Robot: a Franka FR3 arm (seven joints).
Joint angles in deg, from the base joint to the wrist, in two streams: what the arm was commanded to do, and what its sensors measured. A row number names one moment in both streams.
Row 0, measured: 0.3 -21.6 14.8 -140.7 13.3 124.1 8.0
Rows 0 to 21, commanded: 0.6 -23.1 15.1 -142.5 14.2 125.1 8.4; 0.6 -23.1 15.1 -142.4 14.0 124.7 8.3; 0.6 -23.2 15.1 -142.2 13.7 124.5 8.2; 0.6 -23.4 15.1 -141.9 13.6 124.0 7.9; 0.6 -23.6 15.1 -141.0 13.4 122.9 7.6; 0.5 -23.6 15.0 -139.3 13.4 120.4 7.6; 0.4 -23.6 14.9 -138.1 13.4 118.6 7.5; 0.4 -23.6 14.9 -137.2 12.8 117.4 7.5; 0.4 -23.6 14.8 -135.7 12.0 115.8 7.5; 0.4 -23.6 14.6 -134.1 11.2 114.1 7.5; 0.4 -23.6 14.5 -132.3 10.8 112.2 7.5; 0.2 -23.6 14.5 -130.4 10.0 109.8 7.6; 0.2 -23.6 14.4 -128.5 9.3 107.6 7.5; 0.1 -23.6 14.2 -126.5 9.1 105.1 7.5; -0.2 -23.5 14.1 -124.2 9.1 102.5 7.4; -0.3 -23.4 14.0 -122.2 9.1 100.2 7.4; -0.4 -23.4 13.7 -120.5 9.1 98.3 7.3; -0.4 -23.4 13.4 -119.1 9.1 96.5 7.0; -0.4 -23.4 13.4 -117.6 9.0 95.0 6.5; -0.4 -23.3 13.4 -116.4 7.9 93.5 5.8; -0.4 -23.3 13.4 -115.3 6.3 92.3 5.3; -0.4 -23.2 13.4 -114.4 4.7 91.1 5.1
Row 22, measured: 0.3 -23.8 13.1 -118.2 8.3 95.5 6.6
